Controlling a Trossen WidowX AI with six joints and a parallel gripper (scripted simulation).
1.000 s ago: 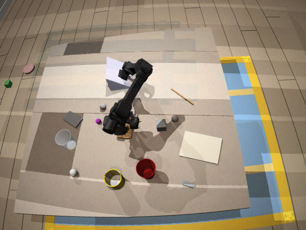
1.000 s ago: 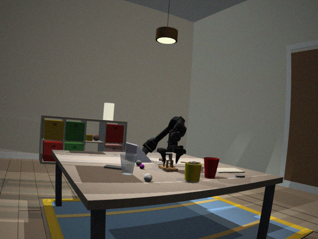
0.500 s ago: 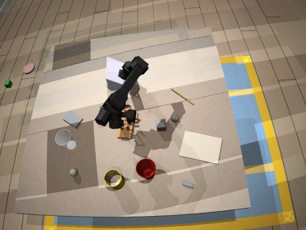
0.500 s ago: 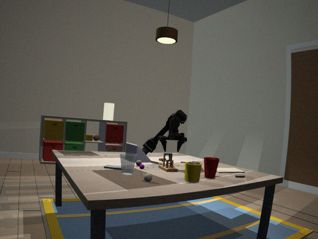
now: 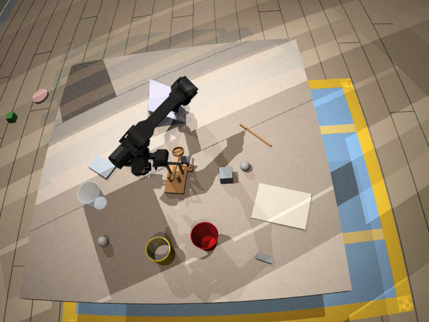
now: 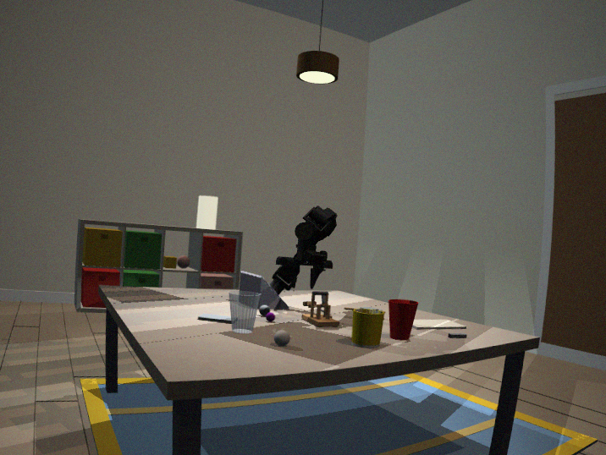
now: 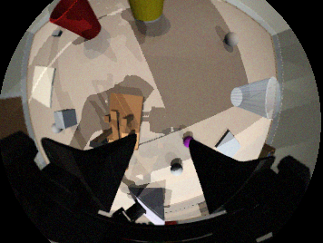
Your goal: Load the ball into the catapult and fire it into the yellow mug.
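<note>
My gripper tip is now 50 mm past the purple ball, 90 mm to the left of it and 110 mm above it. The rest, counted from my gripper tip: wooden catapult: 60 mm behind, 110 mm to the left, 70 mm below; clear glass: 100 mm ahead, 240 mm to the right, 90 mm below; grey tile: 70 mm behind, 270 mm to the right, 120 mm below.
</note>
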